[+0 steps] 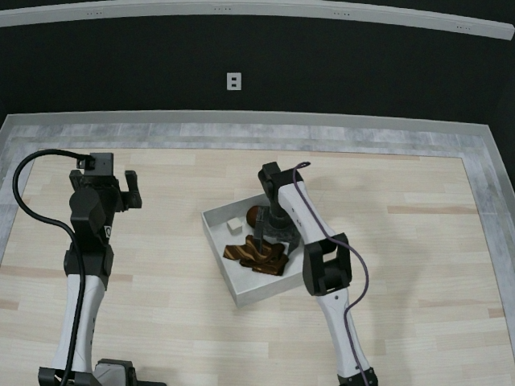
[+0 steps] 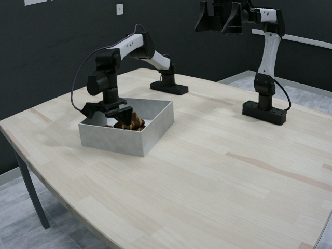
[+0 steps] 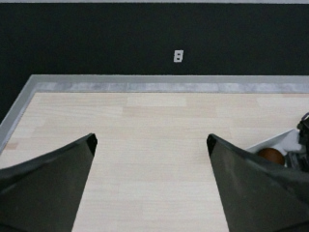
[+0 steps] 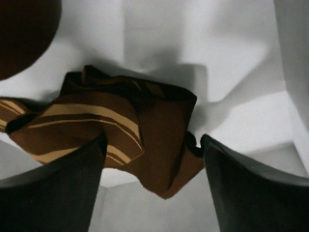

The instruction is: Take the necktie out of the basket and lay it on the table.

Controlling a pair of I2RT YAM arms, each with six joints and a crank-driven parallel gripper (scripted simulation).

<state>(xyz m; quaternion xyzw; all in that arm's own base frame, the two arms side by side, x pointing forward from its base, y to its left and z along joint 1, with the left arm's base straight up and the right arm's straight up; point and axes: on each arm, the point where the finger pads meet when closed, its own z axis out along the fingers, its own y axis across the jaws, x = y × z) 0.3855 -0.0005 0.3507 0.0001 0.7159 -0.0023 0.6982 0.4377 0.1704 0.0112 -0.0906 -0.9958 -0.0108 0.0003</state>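
The grey basket is 40 mm to the left of my right hand, 10 mm below it and 10 mm ahead of it. Also, from my right hand: small white cube: 110 mm to the left, 90 mm ahead, 10 mm below; then brown ball: 110 mm ahead, 50 mm to the left, 10 mm above.
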